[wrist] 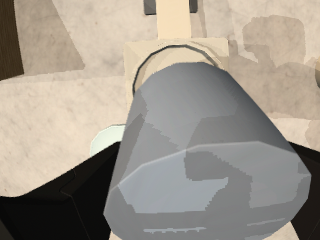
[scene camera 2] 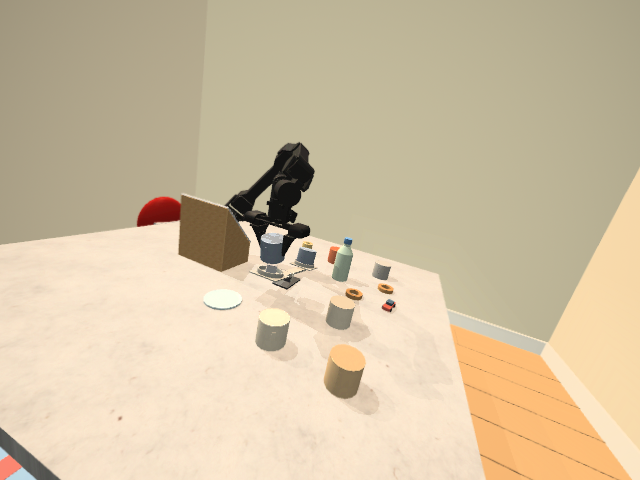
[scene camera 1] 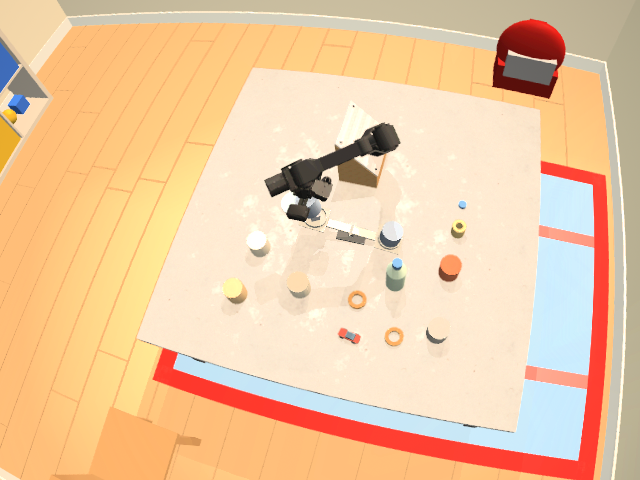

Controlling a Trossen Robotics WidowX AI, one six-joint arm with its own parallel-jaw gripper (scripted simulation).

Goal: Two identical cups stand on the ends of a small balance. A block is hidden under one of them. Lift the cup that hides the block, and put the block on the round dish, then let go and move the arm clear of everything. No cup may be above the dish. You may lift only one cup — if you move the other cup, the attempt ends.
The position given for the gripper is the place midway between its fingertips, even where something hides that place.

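The gripper (scene camera 2: 272,252) is there to see, and you get the gripper (wrist: 193,146) in the wrist view as well, plus scene camera 1 has the gripper (scene camera 1: 308,206) too. There's also a balance beam (scene camera 1: 320,225).
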